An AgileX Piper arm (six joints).
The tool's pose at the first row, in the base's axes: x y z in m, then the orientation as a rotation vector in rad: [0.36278, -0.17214, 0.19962, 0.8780, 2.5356, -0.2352]
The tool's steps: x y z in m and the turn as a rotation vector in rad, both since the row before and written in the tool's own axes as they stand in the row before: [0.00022, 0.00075, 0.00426, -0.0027, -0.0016, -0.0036]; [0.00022, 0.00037, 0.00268, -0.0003, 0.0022, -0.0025]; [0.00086, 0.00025, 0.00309, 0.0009, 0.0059, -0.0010]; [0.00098, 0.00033, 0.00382, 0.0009, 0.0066, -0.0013]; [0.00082, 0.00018, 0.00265, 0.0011, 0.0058, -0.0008]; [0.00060, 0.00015, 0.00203, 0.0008, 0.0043, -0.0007]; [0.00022, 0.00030, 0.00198, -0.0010, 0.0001, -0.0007]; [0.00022, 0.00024, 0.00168, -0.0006, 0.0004, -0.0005]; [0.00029, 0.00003, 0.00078, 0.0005, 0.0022, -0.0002]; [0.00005, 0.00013, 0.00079, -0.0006, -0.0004, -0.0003]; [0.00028, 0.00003, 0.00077, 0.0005, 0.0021, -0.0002]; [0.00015, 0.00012, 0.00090, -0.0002, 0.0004, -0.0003]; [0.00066, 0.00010, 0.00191, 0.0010, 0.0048, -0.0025]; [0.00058, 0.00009, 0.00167, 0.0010, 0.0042, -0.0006]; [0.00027, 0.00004, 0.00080, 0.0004, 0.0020, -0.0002]
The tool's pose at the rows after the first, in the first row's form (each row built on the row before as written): [0.36460, -0.17270, 0.19573, 0.8720, 2.5356, -0.2335]; [0.36563, -0.17308, 0.19325, 0.8695, 2.5388, -0.2331]; [0.36628, -0.17333, 0.19011, 0.8705, 2.5448, -0.2323]; [0.36713, -0.17366, 0.18626, 0.8714, 2.5516, -0.2314]; [0.36757, -0.17384, 0.18352, 0.8727, 2.5574, -0.2309]; [0.36793, -0.17398, 0.18143, 0.8735, 2.5618, -0.2305]; [0.36862, -0.17419, 0.17955, 0.8723, 2.5621, -0.2294]; [0.36918, -0.17436, 0.17794, 0.8716, 2.5627, -0.2286]; [0.36925, -0.17440, 0.17711, 0.8723, 2.5649, -0.2285]; [0.36956, -0.17449, 0.17638, 0.8716, 2.5646, -0.2280]; [0.36964, -0.17453, 0.17556, 0.8722, 2.5667, -0.2279]; [0.36991, -0.17461, 0.17468, 0.8719, 2.5672, -0.2276]; [0.37014, -0.17471, 0.17267, 0.8707, 2.5730, -0.2278]; [0.37033, -0.17479, 0.17091, 0.8717, 2.5773, -0.2277]; [0.37042, -0.17483, 0.17007, 0.8722, 2.5793, -0.2275]
